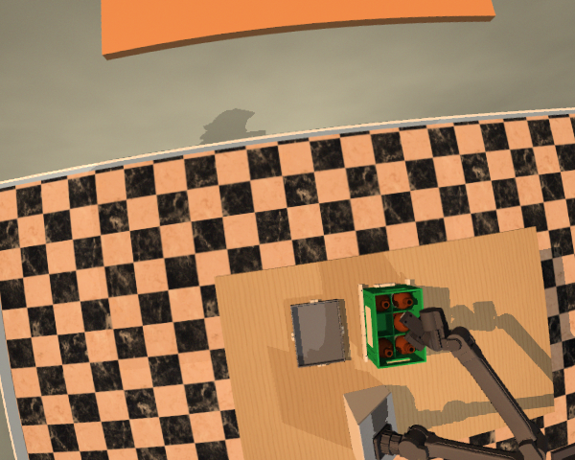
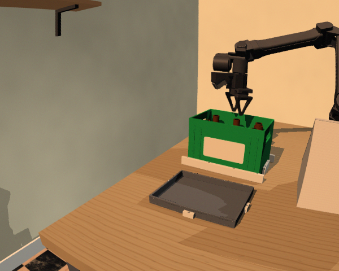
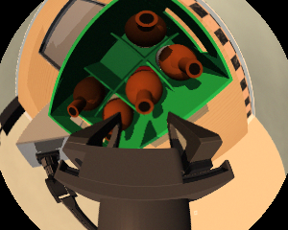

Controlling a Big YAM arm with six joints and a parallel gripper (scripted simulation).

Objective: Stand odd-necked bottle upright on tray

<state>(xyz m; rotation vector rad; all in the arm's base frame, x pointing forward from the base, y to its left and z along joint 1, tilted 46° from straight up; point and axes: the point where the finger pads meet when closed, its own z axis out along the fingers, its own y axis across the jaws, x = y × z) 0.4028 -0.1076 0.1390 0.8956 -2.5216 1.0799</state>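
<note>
Right now my hand is 110 mm above the green crate and 40 mm to the right of it. From my hand the other things lie so: dark grey tray: 320 mm to the left, 180 mm below, 10 mm ahead.
</note>
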